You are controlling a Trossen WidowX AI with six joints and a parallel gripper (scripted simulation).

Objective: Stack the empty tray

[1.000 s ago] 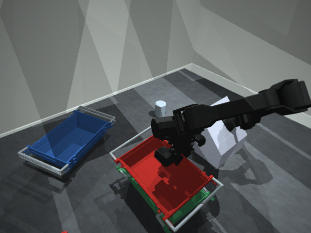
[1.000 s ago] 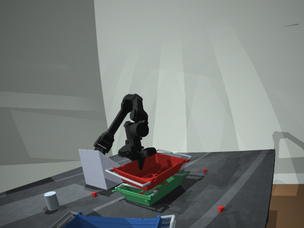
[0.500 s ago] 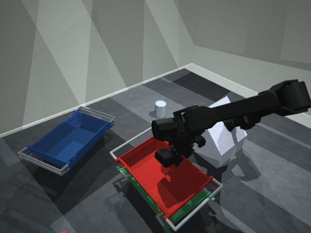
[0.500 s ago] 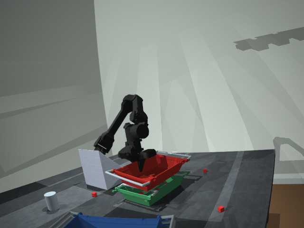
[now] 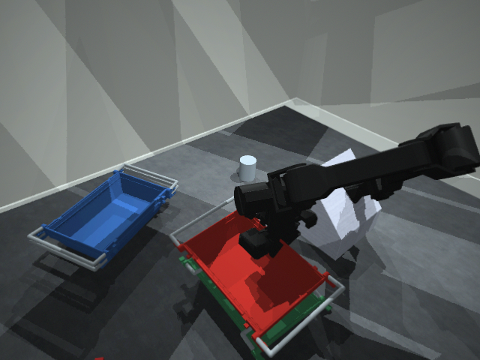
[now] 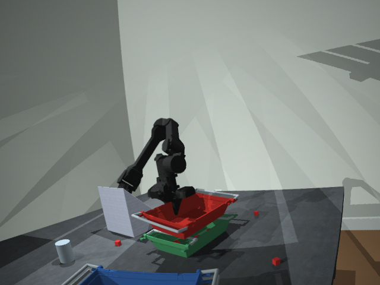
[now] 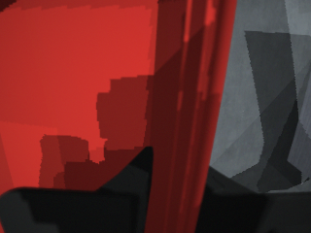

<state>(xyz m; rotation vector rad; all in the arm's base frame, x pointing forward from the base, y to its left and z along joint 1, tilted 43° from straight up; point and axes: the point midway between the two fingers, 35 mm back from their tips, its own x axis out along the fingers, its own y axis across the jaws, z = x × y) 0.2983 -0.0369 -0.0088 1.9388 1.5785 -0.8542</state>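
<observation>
Now: gripper tip 8 cm short of the red tray, 1 cm to the left of it and 2 cm below it.
</observation>
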